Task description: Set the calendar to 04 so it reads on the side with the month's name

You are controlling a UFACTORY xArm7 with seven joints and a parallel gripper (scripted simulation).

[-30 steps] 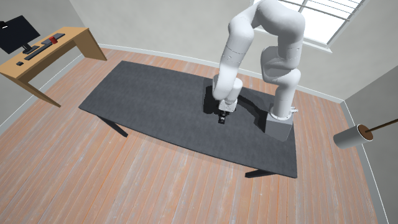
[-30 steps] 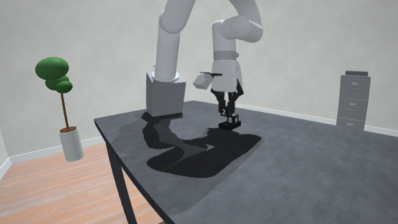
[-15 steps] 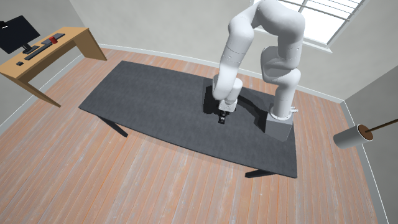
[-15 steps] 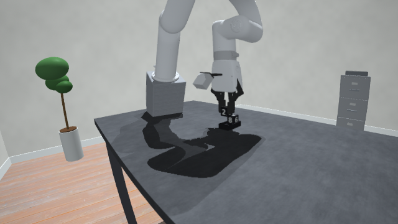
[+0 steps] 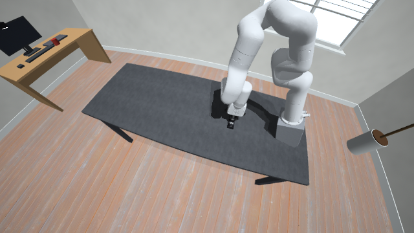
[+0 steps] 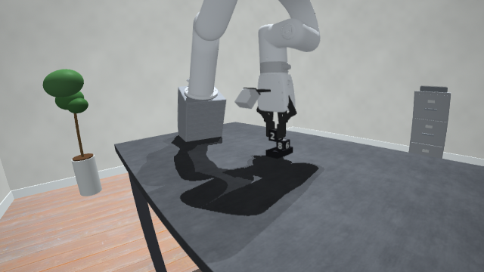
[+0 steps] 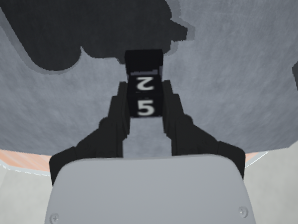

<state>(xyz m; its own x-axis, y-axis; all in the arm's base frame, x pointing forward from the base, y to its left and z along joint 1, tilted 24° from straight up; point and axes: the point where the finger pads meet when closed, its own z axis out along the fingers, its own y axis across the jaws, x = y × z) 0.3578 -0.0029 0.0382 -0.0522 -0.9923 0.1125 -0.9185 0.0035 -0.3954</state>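
Right now the black number cube is 5 cm below my hand and 3 cm to the left of it. The rest, counted from my hand: black calendar tray (7 cm below, 2 cm to the left).
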